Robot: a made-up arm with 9 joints. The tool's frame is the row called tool. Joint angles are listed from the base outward.
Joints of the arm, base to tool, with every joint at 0 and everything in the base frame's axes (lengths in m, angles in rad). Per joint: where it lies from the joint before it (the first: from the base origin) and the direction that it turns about. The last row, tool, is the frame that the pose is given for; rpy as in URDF.
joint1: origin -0.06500 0.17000 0.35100 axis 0 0 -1
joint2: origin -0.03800 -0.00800 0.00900 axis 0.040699 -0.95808 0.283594
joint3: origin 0.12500 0.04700 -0.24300 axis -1 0 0
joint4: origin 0.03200 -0.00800 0.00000 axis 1 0 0
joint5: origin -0.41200 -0.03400 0.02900 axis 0 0 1
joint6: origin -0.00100 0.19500 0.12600 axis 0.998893 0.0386 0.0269
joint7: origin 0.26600 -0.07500 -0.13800 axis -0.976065 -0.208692 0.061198
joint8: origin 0.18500 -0.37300 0.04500 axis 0 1 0
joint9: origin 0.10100 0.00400 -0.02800 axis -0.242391 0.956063 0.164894
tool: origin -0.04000 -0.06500 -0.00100 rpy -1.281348 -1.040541 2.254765
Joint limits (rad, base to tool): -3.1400..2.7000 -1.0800..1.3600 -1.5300..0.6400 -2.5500..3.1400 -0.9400..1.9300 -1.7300..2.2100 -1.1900..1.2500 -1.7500..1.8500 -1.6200..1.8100
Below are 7 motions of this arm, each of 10 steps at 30 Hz.
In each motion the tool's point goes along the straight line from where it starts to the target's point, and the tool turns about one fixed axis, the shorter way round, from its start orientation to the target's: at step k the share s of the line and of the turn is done. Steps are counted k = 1, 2, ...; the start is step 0. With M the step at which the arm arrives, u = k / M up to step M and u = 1 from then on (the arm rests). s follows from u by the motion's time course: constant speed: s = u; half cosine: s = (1 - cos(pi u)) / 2; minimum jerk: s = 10 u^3 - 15 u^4 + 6 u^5.
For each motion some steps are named. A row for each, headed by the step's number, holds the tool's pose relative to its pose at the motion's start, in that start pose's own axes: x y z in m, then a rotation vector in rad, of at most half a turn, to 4 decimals.
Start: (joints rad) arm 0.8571 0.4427 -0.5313 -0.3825 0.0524 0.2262 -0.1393 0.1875 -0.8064
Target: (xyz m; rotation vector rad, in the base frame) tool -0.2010 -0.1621 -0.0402 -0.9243 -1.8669 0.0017
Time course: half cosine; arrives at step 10
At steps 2, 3, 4, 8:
2: 0.0219 -0.0055 0.0215 -0.0144 0.0636 0.0121
3: 0.0472 -0.0119 0.0465 -0.0311 0.1372 0.0262
4: 0.0791 -0.0200 0.0779 -0.0521 0.2300 0.0439
8: 0.2070 -0.0523 0.2040 -0.1364 0.6022 0.1149

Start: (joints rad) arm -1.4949 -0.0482 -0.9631 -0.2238 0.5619 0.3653 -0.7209 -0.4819 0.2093
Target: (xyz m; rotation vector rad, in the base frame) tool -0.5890 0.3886 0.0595 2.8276 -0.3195 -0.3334
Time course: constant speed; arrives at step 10
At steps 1, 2, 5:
1: -0.0099 0.0022 -0.0160 0.0045 -0.0387 -0.0052
2: -0.0197 0.0044 -0.0321 0.0091 -0.0773 -0.0104
5: -0.0493 0.0111 -0.0802 0.0226 -0.1933 -0.0260

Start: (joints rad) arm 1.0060 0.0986 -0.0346 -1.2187 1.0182 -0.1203 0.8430 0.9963 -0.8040
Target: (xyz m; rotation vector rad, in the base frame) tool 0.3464 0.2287 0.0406 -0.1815 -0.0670 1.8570
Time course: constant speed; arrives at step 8
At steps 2, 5, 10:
2: -0.0251 0.0107 -0.0102 -0.0734 -0.0501 0.0218
5: -0.0627 0.0266 -0.0254 -0.1835 -0.1254 0.0545
10: -0.1004 0.0426 -0.0407 -0.2937 -0.2006 0.0872

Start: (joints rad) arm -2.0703 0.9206 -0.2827 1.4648 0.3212 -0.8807 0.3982 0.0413 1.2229
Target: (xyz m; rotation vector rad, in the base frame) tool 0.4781 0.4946 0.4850 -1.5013 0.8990 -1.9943
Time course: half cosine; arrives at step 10
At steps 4, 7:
4: 0.0822 0.1071 0.0657 -0.1747 0.1523 0.0115
7: 0.1888 0.2462 0.1509 -0.4015 0.3500 0.0265

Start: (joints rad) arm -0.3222 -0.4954 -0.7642 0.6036 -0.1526 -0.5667 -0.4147 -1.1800 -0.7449
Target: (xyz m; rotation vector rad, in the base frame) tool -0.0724 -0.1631 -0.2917 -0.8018 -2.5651 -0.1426
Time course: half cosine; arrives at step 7
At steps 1, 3, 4, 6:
1: -0.0018 0.0030 -0.0029 -0.0013 -0.0069 -0.0031
3: -0.0145 0.0238 -0.0231 -0.0105 -0.0541 -0.0241
4: -0.0227 0.0374 -0.0364 -0.0165 -0.0850 -0.0378
6: -0.0353 0.0581 -0.0566 -0.0257 -0.1322 -0.0588

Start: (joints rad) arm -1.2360 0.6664 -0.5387 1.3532 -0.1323 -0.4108 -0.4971 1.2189 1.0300
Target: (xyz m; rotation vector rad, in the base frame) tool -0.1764 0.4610 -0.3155 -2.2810 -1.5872 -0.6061
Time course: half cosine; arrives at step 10
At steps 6, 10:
6: -0.1894 0.0076 -0.0777 -0.1770 -0.4114 0.1511
10: -0.2893 0.0116 -0.1187 -0.2705 -0.6286 0.2309

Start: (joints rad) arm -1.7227 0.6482 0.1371 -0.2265 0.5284 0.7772 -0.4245 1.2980 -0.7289
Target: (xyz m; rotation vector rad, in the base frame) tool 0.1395 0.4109 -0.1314 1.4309 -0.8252 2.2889
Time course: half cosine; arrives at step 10
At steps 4, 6, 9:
4: 0.0386 0.0805 0.1343 -0.3408 0.1666 0.1106
6: 0.0731 0.1525 0.2544 -0.6456 0.3155 0.2095
9: 0.1090 0.2273 0.3792 -0.9623 0.4703 0.3122

